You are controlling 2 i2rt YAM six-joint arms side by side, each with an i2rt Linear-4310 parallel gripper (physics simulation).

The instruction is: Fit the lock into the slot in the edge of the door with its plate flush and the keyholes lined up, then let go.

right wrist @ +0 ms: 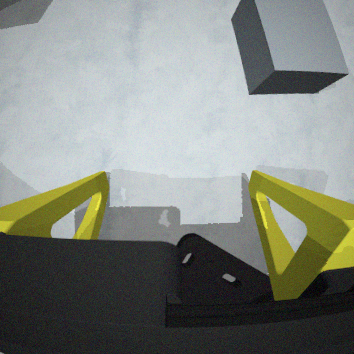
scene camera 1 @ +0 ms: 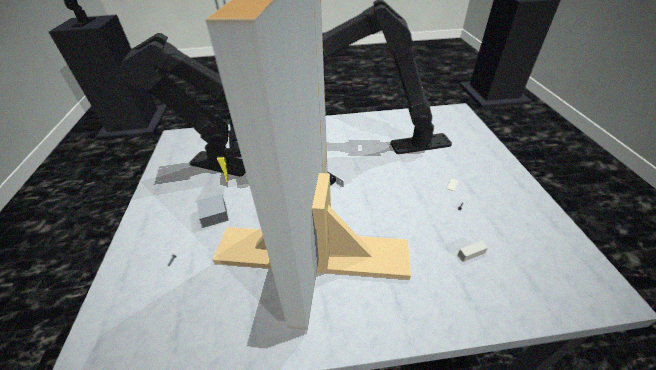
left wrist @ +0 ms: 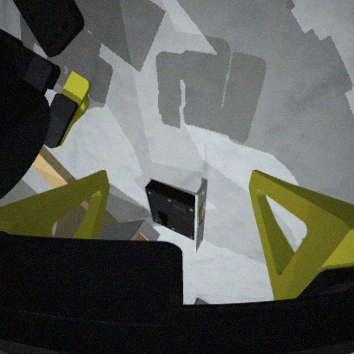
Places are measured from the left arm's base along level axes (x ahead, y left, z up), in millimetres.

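Where they show: left gripper, between the fingertips: (left wrist: 178, 177); right gripper, between the fingertips: (right wrist: 178, 178) (scene camera 1: 243, 181) (left wrist: 52, 87); left arm's base, origin of its link: (scene camera 1: 420, 144).
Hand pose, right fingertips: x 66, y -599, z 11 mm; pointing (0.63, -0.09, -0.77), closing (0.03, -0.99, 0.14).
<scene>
Each offset is from my right fingertips to the top centre of the thing.
The lock {dx +44, dy +221, dz +15 mm} (scene camera 1: 338, 181) (left wrist: 172, 209), a black case with a thin silver plate along one edge, rests on the table; in scene camera 1 the door partly hides it. The tall pale grey door (scene camera 1: 287, 165) stands upright in a wooden stand (scene camera 1: 390, 257). Its slot and keyholes cannot be made out. My left gripper (left wrist: 178, 177) is open and empty, with the lock below and between its fingers in the left wrist view. My right gripper (right wrist: 178, 178) is open and empty above the table; one yellow finger (scene camera 1: 223, 169) shows left of the door in scene camera 1.
A grey block {dx +111, dy -83, dz +25 mm} (scene camera 1: 212, 209) (right wrist: 300, 40) lies left of the door. A screw {dx +245, dy -176, dz -1 mm} (scene camera 1: 172, 259) lies nearer the front left. At the right lie a cream tile {dx +147, dy +607, dz -9 mm} (scene camera 1: 452, 184), a small dark screw {dx +233, dy +587, dz -1 mm} (scene camera 1: 460, 206) and a pale bar {dx +380, dy +535, dz +11 mm} (scene camera 1: 473, 250). The stand's feet spread both sides of the door.
</scene>
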